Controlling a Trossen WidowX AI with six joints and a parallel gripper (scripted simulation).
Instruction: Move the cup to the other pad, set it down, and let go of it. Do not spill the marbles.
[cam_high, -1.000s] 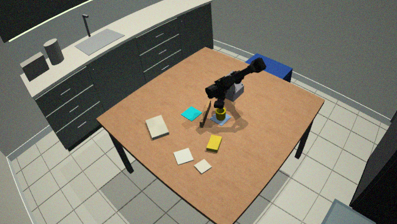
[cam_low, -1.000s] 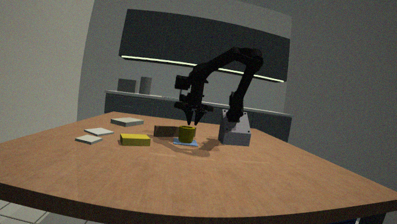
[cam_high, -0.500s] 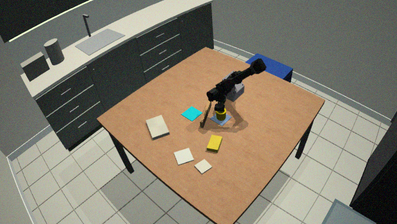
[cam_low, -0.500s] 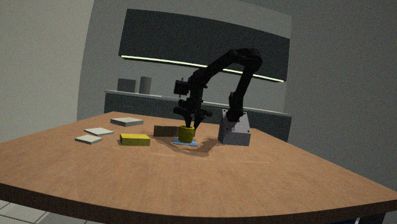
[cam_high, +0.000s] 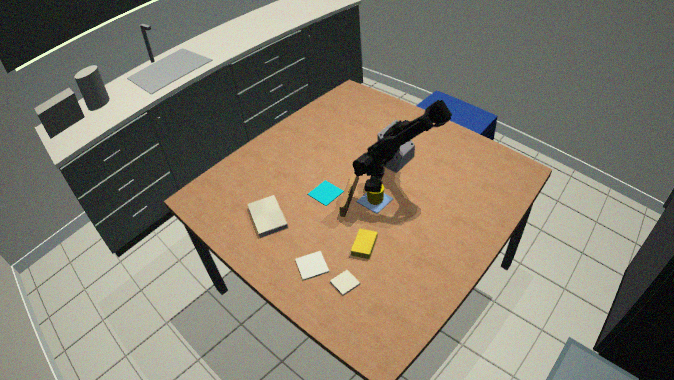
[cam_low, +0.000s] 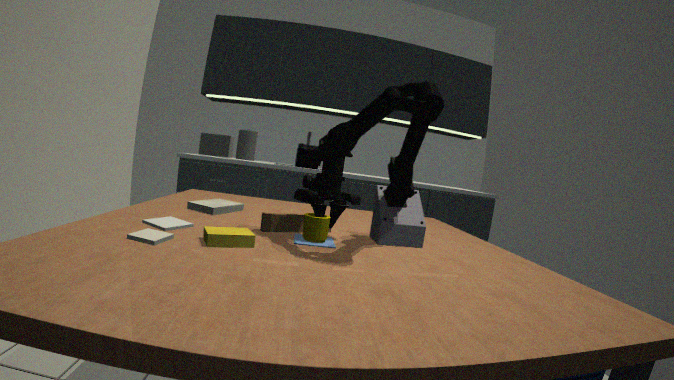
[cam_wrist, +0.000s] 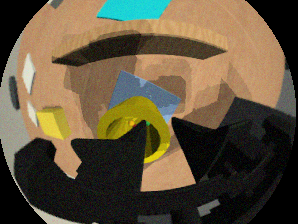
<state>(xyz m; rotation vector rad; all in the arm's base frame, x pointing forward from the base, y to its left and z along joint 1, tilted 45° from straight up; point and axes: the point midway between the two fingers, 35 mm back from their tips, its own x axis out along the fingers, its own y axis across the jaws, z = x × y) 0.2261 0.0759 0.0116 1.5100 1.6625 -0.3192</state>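
Now: the light blue pad 4 cm below my gripper tip, 3 cm ahead of it and 1 cm to the left of it. Also, from my gripper tip: wooden bar 9 cm to the right, 6 cm ahead, 2 cm below; cyan pad 19 cm to the right, 10 cm ahead, 4 cm below; yellow cup 2 cm ahead, 1 cm to the left.
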